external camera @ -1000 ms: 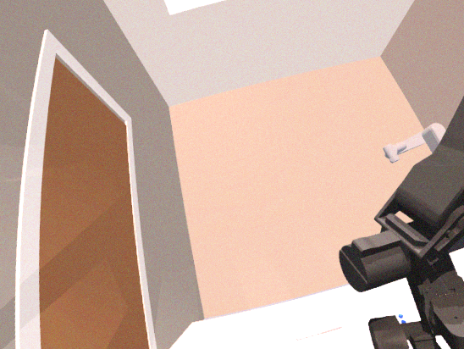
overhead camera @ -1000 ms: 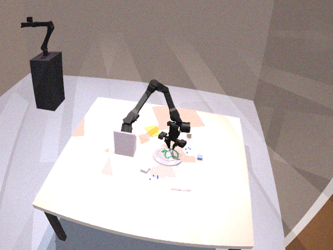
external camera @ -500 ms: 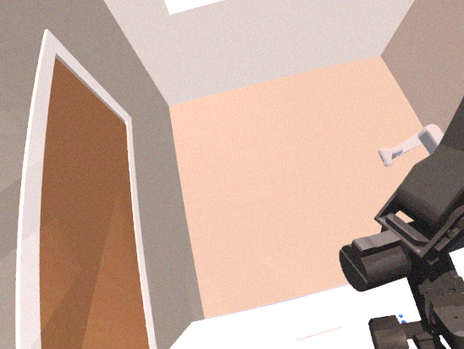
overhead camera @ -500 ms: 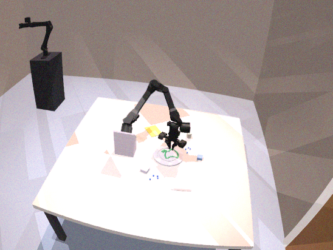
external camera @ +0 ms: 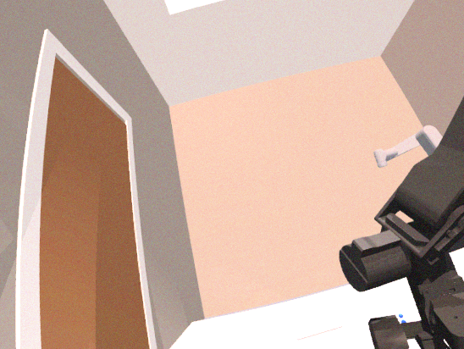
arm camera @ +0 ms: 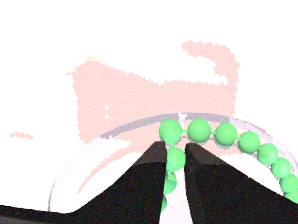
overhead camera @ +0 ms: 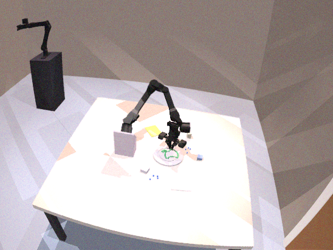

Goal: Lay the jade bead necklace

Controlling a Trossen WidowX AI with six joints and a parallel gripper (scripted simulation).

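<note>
My gripper tip is now 10 mm past the round white bead board, 50 mm to the left of it and 10 mm above it. Round my gripper tip: yellow sheet: 150 mm behind, 190 mm to the left, 10 mm below; then blue block: 200 mm ahead, 30 mm to the right, 10 mm below; then cream block: 110 mm ahead, 190 mm to the left.
</note>
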